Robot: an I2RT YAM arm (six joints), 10 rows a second.
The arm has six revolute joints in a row. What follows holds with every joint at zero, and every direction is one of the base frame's. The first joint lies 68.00 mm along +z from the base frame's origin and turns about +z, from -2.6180 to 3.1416 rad. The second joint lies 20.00 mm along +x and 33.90 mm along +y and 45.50 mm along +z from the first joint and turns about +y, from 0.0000 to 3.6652 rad. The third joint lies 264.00 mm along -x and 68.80 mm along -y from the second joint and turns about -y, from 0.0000 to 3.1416 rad. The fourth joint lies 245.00 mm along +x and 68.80 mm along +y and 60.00 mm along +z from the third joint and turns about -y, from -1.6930 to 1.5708 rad. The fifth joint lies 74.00 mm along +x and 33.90 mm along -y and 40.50 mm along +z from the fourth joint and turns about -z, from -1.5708 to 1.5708 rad. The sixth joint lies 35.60 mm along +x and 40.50 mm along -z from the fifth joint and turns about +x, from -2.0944 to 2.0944 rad. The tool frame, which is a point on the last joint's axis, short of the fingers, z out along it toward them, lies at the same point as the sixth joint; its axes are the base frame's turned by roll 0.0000, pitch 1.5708 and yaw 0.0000 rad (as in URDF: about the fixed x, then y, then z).
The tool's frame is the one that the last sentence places.
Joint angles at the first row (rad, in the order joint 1, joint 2, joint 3, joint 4, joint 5, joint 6):
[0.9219 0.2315 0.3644 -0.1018 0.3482 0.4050]
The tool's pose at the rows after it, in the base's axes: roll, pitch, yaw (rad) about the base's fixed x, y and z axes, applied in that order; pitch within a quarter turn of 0, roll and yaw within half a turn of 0; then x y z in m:
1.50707, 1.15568, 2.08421, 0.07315, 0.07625, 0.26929
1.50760, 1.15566, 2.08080, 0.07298, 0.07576, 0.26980
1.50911, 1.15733, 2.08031, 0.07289, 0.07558, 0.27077
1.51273, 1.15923, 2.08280, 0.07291, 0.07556, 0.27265
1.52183, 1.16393, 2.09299, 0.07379, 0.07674, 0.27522
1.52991, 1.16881, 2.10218, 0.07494, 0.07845, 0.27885
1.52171, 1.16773, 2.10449, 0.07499, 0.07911, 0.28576
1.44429, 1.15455, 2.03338, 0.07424, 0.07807, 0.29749
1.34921, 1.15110, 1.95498, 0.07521, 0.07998, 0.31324
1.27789, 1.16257, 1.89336, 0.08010, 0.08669, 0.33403
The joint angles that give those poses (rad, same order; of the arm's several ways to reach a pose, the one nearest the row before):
[0.9220 0.2300 0.3660 -0.1086 0.3501 0.4050]
[0.9215 0.2286 0.3684 -0.1127 0.3536 0.4050]
[0.9219 0.2301 0.3728 -0.1163 0.3558 0.4036]
[0.9219 0.2351 0.3811 -0.1211 0.3565 0.4023]
[0.9211 0.2510 0.3924 -0.1207 0.3539 0.3993]
[0.9219 0.2724 0.4077 -0.1182 0.3529 0.3958]
[0.9223 0.2899 0.4342 -0.1238 0.3434 0.3957]
[0.9219 0.3021 0.4679 -0.1116 0.3431 0.3950]
[0.9227 0.3399 0.5139 -0.0791 0.3342 0.3793]
[0.9219 0.4199 0.5868 -0.0456 0.3271 0.3534]

